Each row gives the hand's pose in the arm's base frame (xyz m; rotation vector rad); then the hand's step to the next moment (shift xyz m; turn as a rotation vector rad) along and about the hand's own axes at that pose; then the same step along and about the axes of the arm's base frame.
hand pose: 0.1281 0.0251 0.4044 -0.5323 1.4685 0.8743
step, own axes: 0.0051 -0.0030 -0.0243 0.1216 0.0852 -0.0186
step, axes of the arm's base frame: -0.0134 -0.0198 -0.0074 -0.0909 0.0587 -0.1034
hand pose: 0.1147 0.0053 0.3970 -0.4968 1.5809 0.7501
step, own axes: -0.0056 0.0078 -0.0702 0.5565 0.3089 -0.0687
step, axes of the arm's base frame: -0.0539 -0.0451 0.0093 -0.3480 0.2238 -0.4885
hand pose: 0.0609 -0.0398 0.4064 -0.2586 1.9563 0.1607
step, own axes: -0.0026 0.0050 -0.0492 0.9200 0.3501 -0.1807
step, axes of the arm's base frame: -0.0442 -0.0063 0.0215 -0.5944 0.1992 -0.7802
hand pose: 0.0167 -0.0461 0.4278 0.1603 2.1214 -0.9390
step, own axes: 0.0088 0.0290 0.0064 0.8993 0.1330 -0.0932
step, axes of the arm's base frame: 0.0096 0.0149 -0.0254 -0.6132 -0.0113 -0.6775
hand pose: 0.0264 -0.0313 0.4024 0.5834 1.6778 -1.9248
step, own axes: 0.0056 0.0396 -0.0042 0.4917 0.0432 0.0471
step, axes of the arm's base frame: 0.0207 -0.0004 -0.0345 -0.3526 -0.1003 -0.3339
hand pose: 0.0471 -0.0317 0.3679 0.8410 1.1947 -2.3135
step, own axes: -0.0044 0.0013 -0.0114 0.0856 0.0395 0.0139
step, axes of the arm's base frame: 0.0077 0.0091 -0.0030 -0.0443 -0.0399 -0.0743
